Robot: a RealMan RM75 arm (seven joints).
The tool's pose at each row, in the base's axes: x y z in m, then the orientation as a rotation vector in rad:
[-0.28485 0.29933 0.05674 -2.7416 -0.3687 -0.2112]
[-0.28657 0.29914 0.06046 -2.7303 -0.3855 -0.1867]
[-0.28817 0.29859 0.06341 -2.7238 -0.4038 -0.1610]
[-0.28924 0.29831 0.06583 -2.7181 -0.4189 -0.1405]
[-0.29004 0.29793 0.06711 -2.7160 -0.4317 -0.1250]
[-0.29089 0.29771 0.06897 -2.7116 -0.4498 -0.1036]
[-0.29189 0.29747 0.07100 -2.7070 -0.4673 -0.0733]
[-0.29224 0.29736 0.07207 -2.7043 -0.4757 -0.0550]
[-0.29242 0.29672 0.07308 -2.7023 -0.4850 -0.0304]
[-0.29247 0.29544 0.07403 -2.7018 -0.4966 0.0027]
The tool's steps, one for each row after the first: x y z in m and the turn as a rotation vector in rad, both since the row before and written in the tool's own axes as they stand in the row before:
[-0.00097 -0.00156 -0.00367 0.0138 -0.0173 -0.0088]
[-0.00113 -0.00100 -0.00305 0.0089 -0.0192 -0.0095]
[-0.00069 -0.00093 -0.00240 0.0073 -0.0154 -0.0080]
[-0.00067 -0.00037 -0.00136 0.0031 -0.0123 -0.0069]
[-0.00060 -0.00074 -0.00182 0.0055 -0.0168 -0.0099]
[-0.00075 -0.00085 -0.00197 0.0068 -0.0229 -0.0083]
[-0.00024 -0.00042 -0.00102 0.0041 -0.0135 -0.0035]
[-0.00027 0.00012 -0.00117 0.0040 -0.0181 -0.0032]
[-0.00038 0.00073 -0.00136 0.0031 -0.0246 -0.0034]

